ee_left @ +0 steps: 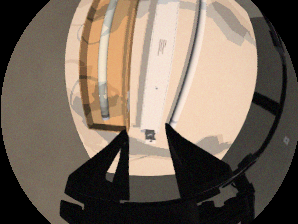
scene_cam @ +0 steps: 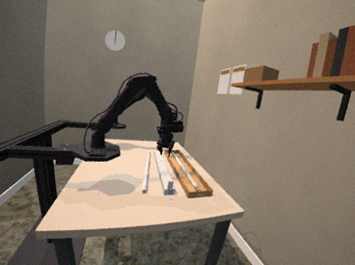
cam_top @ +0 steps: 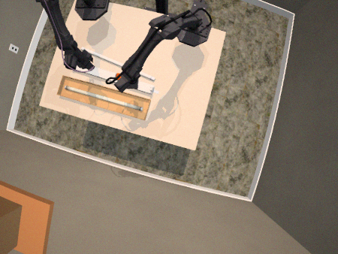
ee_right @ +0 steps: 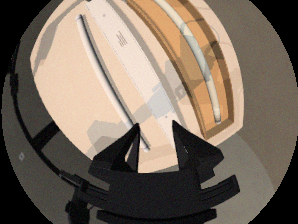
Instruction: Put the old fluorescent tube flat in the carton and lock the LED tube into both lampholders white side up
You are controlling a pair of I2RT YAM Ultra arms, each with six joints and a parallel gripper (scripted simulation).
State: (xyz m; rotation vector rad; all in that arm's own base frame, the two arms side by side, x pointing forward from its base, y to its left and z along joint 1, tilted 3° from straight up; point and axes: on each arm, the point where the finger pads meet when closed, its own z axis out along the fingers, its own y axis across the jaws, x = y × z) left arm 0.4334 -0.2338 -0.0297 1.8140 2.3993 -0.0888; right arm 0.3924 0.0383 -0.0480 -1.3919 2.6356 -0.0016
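My right hand is 140 mm above the LED tube, 120 mm to the right of it and 90 mm past it. The rest, counted from my right hand: carton (170 mm ahead, 140 mm below, 90 mm to the left); light fixture (110 mm to the left, 100 mm below, 10 mm ahead); old fluorescent tube (170 mm ahead, 140 mm below, 90 mm to the left).
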